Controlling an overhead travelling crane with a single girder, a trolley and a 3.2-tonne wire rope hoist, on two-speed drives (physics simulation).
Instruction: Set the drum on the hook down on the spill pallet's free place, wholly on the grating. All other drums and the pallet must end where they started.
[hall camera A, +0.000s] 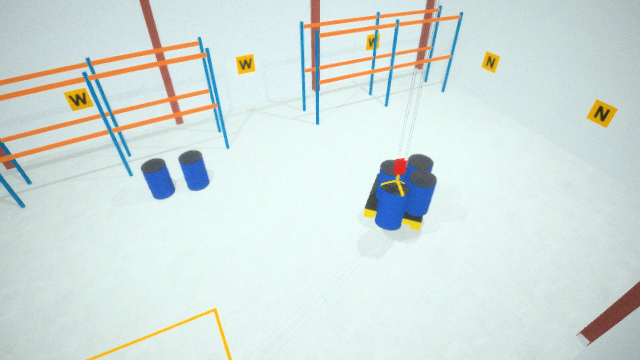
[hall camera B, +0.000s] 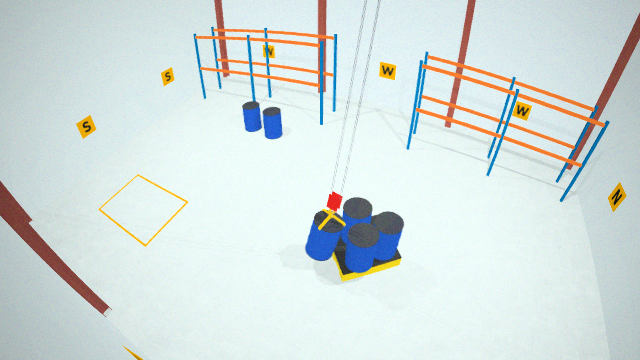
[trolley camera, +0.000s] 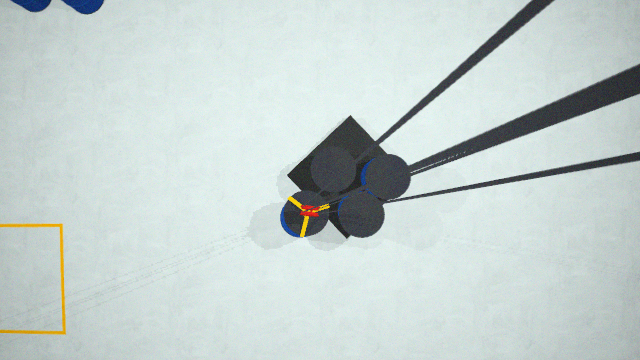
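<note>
The hook's yellow three-armed grab (hall camera A: 396, 186) (hall camera B: 331, 219) (trolley camera: 306, 212), under the red hook block (hall camera A: 400, 166) (hall camera B: 334, 201), is shut on a blue drum (hall camera A: 390, 212) (hall camera B: 321, 242) (trolley camera: 294, 220). This drum hangs beside the spill pallet (hall camera A: 369, 213) (hall camera B: 372, 270) (trolley camera: 350, 131), left of it in hall camera B and over its lower left edge in the trolley view. Three drums stand on the pallet: one (hall camera A: 386, 171) (trolley camera: 333, 169), another (hall camera A: 421, 164) (trolley camera: 386, 177) and a third (hall camera A: 422, 195) (trolley camera: 361, 215). Dark grating shows at the pallet's top corner in the trolley view.
Two more blue drums (hall camera A: 159, 181) (hall camera A: 195, 172) (hall camera B: 252, 118) (hall camera B: 273, 124) stand on the floor near a rack (hall camera A: 118, 153) (hall camera B: 321, 100). A second rack (hall camera A: 317, 100) (hall camera B: 411, 130) stands along the wall. A yellow floor outline (hall camera A: 150, 334) (hall camera B: 166, 223) (trolley camera: 63, 280) lies apart from the pallet.
</note>
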